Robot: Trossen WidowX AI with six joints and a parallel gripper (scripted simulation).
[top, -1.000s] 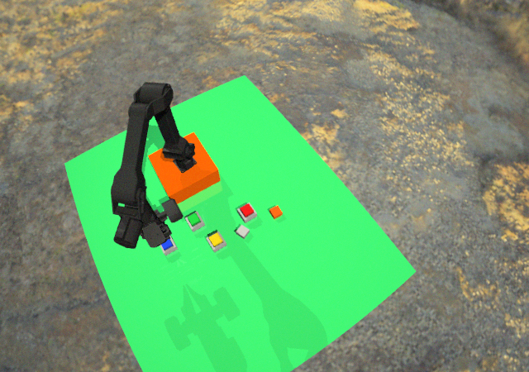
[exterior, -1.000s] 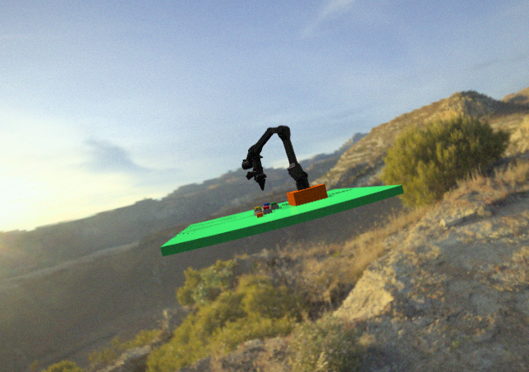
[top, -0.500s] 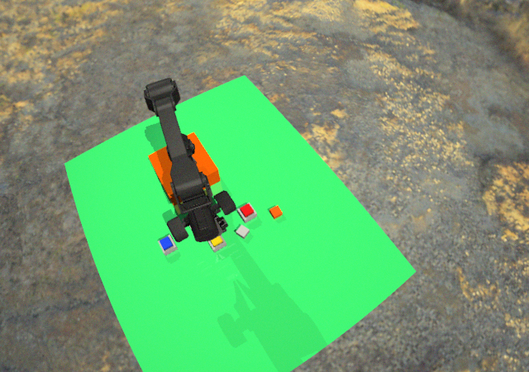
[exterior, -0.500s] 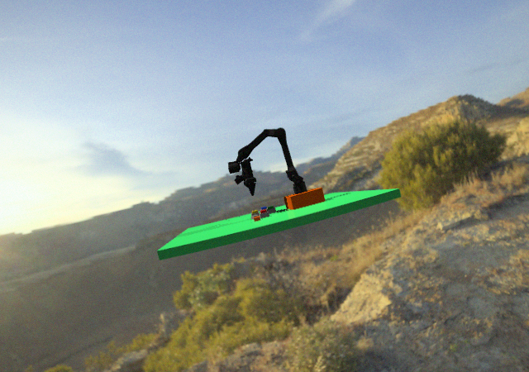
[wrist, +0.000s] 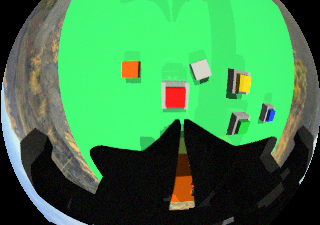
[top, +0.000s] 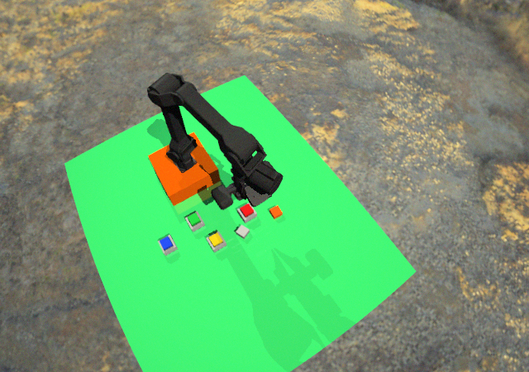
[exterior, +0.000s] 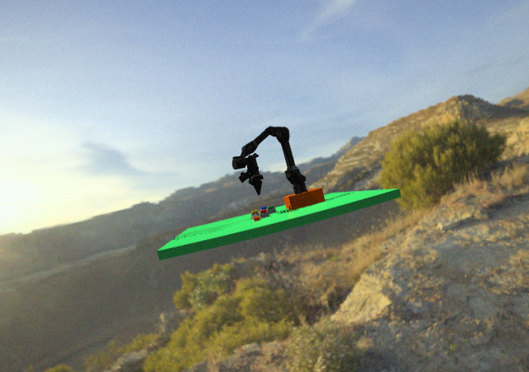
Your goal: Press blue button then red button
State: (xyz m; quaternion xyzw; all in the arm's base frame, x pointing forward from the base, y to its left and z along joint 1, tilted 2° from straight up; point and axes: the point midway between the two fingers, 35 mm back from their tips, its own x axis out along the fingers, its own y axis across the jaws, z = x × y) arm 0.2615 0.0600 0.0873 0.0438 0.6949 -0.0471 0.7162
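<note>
My gripper tip is 90 mm above the red button. Round my gripper tip: small grey block 110 mm below, 50 mm to the right, 40 mm ahead; small orange block 110 mm below, 80 mm to the left, 60 mm ahead; yellow button 140 mm to the right, 90 mm below, 10 mm ahead.
</note>
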